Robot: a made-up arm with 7 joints. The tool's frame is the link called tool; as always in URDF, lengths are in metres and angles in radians. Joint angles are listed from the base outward. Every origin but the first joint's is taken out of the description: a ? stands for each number. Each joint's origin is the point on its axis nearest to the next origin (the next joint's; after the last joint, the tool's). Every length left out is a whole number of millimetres.
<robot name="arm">
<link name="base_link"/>
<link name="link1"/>
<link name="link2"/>
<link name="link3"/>
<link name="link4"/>
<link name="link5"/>
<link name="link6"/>
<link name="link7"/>
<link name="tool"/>
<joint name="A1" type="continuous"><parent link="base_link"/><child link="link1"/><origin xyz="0.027 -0.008 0.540" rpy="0.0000 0.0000 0.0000"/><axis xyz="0 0 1"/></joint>
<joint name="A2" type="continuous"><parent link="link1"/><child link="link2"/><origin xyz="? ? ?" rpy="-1.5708 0.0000 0.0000"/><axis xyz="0 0 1"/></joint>
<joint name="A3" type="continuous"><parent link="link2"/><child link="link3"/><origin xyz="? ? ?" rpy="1.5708 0.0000 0.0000"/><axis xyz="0 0 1"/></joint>
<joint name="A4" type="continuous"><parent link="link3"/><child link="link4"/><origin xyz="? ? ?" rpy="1.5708 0.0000 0.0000"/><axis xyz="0 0 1"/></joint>
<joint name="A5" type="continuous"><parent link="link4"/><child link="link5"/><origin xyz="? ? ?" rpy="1.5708 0.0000 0.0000"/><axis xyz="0 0 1"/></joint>
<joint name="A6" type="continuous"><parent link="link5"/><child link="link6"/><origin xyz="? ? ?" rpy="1.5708 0.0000 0.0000"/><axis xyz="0 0 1"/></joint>
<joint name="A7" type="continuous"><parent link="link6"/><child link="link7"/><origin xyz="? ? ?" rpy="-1.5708 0.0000 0.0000"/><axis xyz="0 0 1"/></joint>
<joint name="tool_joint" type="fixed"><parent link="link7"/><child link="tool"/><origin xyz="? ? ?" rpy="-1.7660 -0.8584 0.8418"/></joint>
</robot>
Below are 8 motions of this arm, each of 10 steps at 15 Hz.
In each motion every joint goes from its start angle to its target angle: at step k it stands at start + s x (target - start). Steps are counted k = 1, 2, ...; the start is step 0. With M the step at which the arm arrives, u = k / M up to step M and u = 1 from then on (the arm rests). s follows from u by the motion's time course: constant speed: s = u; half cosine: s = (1 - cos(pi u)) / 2; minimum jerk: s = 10 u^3 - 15 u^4 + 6 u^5.
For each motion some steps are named. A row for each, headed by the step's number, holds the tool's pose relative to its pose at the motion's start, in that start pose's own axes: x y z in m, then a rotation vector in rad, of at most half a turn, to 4 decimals.
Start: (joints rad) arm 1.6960 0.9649 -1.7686 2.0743 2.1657 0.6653 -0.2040
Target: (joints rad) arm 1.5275 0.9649 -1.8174 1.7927 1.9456 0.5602 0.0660
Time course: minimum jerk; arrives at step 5
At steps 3, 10:
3: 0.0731 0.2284 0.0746 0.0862 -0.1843 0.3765
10: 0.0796 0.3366 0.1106 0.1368 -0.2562 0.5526

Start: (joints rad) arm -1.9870 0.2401 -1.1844 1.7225 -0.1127 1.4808 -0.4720
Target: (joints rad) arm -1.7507 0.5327 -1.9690 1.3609 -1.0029 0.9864 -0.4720
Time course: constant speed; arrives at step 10
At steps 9, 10:
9: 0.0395 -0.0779 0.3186 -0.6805 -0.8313 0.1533
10: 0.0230 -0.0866 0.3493 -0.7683 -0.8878 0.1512

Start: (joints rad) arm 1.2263 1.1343 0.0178 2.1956 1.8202 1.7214 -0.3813
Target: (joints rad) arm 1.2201 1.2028 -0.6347 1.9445 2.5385 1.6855 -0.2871
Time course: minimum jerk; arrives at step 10
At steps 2, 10:
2: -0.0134 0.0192 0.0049 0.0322 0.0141 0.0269
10: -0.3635 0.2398 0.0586 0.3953 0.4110 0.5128

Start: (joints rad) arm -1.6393 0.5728 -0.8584 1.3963 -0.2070 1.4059 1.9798
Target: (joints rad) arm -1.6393 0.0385 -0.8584 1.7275 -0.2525 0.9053 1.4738
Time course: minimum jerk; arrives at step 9
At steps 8, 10:
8: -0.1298 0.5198 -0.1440 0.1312 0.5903 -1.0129
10: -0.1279 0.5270 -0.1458 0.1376 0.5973 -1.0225

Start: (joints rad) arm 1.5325 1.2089 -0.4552 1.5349 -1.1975 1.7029 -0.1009
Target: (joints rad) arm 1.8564 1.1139 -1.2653 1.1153 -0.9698 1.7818 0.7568
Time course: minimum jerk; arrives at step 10
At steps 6, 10:
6: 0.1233 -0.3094 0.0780 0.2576 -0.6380 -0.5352
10: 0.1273 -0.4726 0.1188 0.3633 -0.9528 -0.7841

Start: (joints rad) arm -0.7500 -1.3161 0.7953 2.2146 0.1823 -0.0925 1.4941
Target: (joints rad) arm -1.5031 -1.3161 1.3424 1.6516 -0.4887 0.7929 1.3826
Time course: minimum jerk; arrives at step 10
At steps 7, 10:
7: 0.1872 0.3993 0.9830 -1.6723 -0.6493 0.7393
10: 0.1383 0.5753 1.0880 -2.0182 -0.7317 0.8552

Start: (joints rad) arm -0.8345 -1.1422 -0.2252 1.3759 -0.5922 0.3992 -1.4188
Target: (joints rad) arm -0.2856 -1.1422 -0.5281 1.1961 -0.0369 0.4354 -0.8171
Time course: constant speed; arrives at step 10
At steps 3, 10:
3: -0.0046 -0.0805 -0.0476 0.4647 -0.1412 -0.0247
10: 0.0071 -0.2157 -0.2319 1.5372 -0.3633 -0.2834

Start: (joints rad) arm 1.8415 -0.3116 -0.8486 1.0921 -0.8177 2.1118 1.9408
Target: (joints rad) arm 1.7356 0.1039 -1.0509 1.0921 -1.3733 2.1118 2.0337
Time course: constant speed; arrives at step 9
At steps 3, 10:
3: 0.0268 -0.0041 -0.0522 0.2132 -0.0594 0.2102
10: 0.0739 0.0220 -0.1310 0.6187 -0.0932 0.6606

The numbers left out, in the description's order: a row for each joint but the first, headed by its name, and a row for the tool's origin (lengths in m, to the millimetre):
A2: 0.003 0.048 0.000
A3: -0.004 -0.385 0.000
A4: 0.013 -0.031 0.000
A5: 0.100 -0.566 0.000
A6: -0.011 0.023 0.000
A7: 0.113 0.152 0.000
tool: 0.017 -0.021 0.000

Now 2 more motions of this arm.
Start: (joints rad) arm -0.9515 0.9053 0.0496 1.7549 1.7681 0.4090 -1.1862
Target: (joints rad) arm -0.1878 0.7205 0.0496 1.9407 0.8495 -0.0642 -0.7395
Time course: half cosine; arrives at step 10
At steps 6, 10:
6: -0.2735 -0.2962 -0.2748 -0.4298 0.4606 -0.0131
10: -0.5210 -0.4227 -0.3737 -0.4721 0.8133 0.0047

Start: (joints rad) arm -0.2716 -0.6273 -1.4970 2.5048 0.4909 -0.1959 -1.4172
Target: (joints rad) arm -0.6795 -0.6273 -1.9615 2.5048 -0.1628 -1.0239 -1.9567
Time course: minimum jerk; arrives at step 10
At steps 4, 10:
4: 0.0389 0.1322 0.0728 -0.5926 0.1572 0.3616
10: 0.0268 0.4109 0.0910 -1.7815 0.5472 1.1407

